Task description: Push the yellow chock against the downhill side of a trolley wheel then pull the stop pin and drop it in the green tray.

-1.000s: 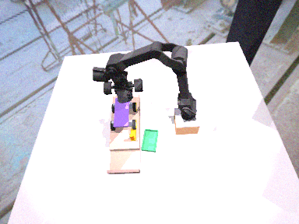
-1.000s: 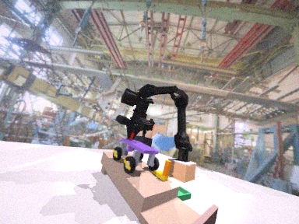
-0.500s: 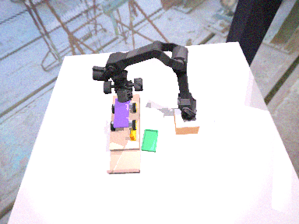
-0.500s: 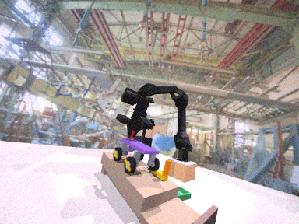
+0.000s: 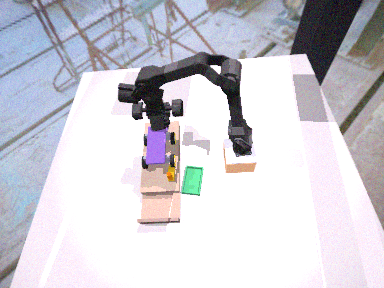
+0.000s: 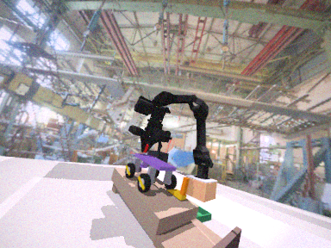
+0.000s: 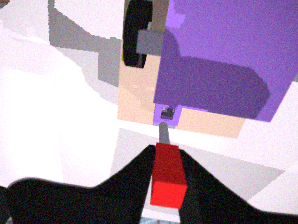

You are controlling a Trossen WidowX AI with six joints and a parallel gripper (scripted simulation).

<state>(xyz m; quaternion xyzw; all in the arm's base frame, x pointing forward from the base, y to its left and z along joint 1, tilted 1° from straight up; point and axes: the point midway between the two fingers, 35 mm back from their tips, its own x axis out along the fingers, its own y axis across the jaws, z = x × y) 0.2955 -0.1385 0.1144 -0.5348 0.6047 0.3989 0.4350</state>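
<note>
Now: gripper tip 22 cm to the right of the green tray, 18 cm above it and 8 cm past it. The rest, counted from my gripper tip: brown ramp (12 cm below, 10 cm to the left, 3 cm ahead); then red-headed stop pin (right at my gripper tip); then purple trolley (10 cm to the left, 6 cm below, 3 cm ahead).
</note>
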